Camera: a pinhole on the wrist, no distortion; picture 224 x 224 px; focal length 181.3 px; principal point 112.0 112.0 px. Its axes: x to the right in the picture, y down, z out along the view. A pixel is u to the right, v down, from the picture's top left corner.
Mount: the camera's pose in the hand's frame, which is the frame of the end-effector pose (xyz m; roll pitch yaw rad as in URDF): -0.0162 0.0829 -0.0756 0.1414 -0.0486 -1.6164
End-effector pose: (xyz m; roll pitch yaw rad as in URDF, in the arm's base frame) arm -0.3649 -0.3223 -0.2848 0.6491 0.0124 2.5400
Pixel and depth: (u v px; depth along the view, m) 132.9 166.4 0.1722
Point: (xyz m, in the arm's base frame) -0.3711 -0.3107 -0.1603
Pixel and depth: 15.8 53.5 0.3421
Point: -0.2808 -0.4825 0.0805
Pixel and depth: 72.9 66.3 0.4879
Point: -0.1712 -0.3852 0.1564
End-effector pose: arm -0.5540 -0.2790 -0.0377 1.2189 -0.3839 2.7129
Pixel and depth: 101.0 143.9 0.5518
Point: -0.2882 0.0430 0.2424
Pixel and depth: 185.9 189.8 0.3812
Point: -0.4680 0.0461 0.0503
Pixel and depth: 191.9 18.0 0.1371
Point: -0.4300 -0.2935 -0.0328
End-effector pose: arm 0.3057 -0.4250 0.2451 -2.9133 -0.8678 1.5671
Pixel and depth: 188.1 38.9 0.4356
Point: 0.1619 -0.3515 -0.1558
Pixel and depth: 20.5 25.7 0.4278
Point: 0.5572 -0.3127 -0.2010
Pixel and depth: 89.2 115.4 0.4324
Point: 0.3835 -0.1796 -0.0491
